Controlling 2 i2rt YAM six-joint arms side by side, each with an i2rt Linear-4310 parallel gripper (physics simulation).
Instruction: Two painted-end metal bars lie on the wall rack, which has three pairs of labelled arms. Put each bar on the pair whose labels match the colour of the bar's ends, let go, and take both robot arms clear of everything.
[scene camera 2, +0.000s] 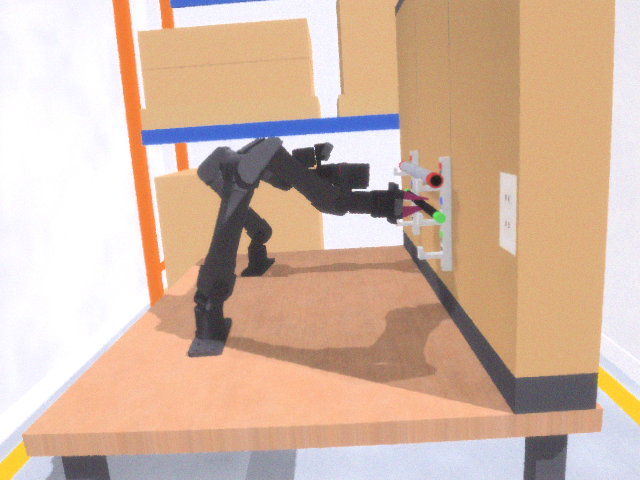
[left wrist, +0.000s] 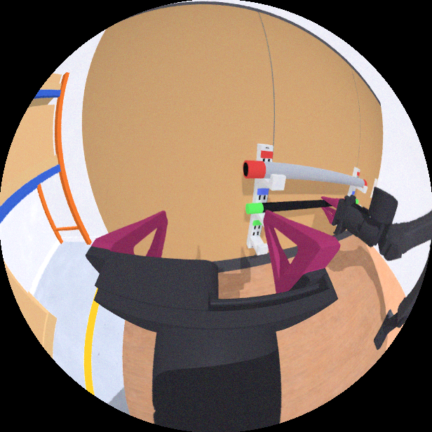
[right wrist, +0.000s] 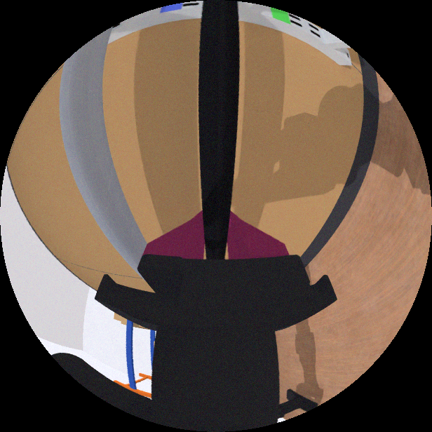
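Where they show: right gripper, fingertip midpoint: (scene camera 2: 428, 203); left arm's base at its link origin: (scene camera 2: 258, 268); right arm's base at its link origin: (scene camera 2: 211, 338).
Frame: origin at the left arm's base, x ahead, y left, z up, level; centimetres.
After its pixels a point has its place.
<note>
The wall rack (scene camera 2: 447, 248) @(x 57.1, y -50.4, z 16.7 cm) (left wrist: 252, 236) has red, blue and green labels from top to bottom. A thick grey bar with red ends (scene camera 2: 419, 172) @(x 51.9, y -41.1, z 32.8 cm) (left wrist: 312, 174) (right wrist: 82, 125) lies on the top, red-labelled pair. A thin black bar with green ends (scene camera 2: 431, 210) @(x 54.0, y -47.0, z 24.7 cm) (left wrist: 295, 205) (right wrist: 218, 100) is level with the middle, blue-labelled pair. My right gripper (scene camera 2: 422, 204) @(x 54.4, y -29.2, z 23.8 cm) (left wrist: 320, 200) (right wrist: 215, 215) is shut on the black bar between its ends. My left gripper (left wrist: 215, 215) is open and empty, left of the rack in its wrist view; it is largely hidden in the scene view.
The tan wall panel (scene camera 2: 480, 129) @(x 60.7, y -72.0, z 42.1 cm) (left wrist: 175, 125) carries the rack above the wooden table (scene camera 2: 289, 397) @(x 27.5, y -85.6, z 0.0 cm). A white outlet plate (scene camera 2: 507, 213) @(x 62.3, y -85.6, z 29.9 cm) is on the panel's near part. The grey bar runs close above my right gripper. Shelving with cartons (scene camera 2: 227, 77) stands behind the arms.
</note>
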